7 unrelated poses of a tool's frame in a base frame.
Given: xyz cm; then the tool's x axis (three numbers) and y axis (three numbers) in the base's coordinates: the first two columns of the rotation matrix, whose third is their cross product.
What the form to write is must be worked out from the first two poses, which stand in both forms.
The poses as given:
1: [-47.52 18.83 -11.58 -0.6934 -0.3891 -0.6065 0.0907 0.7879 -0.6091]
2: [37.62 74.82 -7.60 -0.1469 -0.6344 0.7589 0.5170 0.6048 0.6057]
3: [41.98 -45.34 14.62 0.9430 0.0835 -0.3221 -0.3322 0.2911 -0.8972]
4: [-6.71 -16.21 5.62 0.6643 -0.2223 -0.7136 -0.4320 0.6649 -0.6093]
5: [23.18 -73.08 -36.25 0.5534 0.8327 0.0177 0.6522 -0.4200 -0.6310]
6: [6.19 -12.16 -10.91 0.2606 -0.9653 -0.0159 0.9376 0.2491 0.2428]
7: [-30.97 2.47 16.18 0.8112 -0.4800 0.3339 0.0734 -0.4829 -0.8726]
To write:
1: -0.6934 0.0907 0.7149 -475.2; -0.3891 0.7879 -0.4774 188.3; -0.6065 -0.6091 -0.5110 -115.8; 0 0 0 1
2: -0.1469 0.5170 -0.8432 376.2; -0.6344 0.6048 0.4813 748.2; 0.7589 0.6057 0.2391 -76.0; 0 0 0 1
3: 0.9430 -0.3322 0.0188 419.8; 0.0835 0.2911 0.9531 -453.4; -0.3221 -0.8972 0.3022 146.2; 0 0 0 1
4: 0.6643 -0.4320 0.6099 -67.1; -0.2223 0.6649 0.7130 -162.1; -0.7136 -0.6093 0.3457 56.2; 0 0 0 1
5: 0.5534 0.6522 -0.5180 231.8; 0.8327 -0.4200 0.3607 -730.8; 0.0177 -0.6310 -0.7755 -362.5; 0 0 0 1
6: 0.2606 0.9376 -0.2304 61.9; -0.9653 0.2491 -0.0782 -121.6; -0.0159 0.2428 0.9700 -109.1; 0 0 0 1
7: 0.8112 0.0734 0.5801 -309.7; -0.4800 -0.4829 0.7324 24.7; 0.3339 -0.8726 -0.3565 161.8; 0 0 0 1
